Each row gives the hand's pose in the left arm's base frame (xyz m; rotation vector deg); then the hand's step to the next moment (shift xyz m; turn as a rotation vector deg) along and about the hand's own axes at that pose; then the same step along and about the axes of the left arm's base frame.
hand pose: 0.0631 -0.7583 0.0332 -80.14 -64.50 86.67
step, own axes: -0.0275 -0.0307 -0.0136 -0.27 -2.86 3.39
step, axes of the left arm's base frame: 0.0154 -0.0151 0.0377 -3.42 0.29 2.82
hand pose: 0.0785 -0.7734 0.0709 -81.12 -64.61 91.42
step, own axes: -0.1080 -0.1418 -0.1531 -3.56 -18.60 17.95
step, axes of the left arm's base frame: 0.1616 -0.0248 0.1688 -17.95 0.84 18.92
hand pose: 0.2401 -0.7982 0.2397 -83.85 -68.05 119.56
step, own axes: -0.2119 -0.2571 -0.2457 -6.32 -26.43 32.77
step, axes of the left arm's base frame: 0.2588 0.1209 0.2996 -31.42 -2.86 28.58
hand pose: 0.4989 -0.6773 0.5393 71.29 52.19 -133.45
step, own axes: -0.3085 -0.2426 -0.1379 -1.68 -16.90 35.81
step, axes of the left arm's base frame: 0.1179 0.2725 0.2913 -30.46 -11.93 22.38
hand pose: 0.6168 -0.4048 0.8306 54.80 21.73 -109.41
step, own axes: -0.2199 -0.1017 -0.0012 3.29 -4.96 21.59
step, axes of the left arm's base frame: -0.0287 0.1866 0.1518 -15.04 -12.50 10.91
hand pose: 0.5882 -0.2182 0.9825 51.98 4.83 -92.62
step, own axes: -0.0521 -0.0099 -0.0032 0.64 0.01 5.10
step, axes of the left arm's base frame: -0.0083 0.0465 0.0243 -2.54 -3.17 3.15
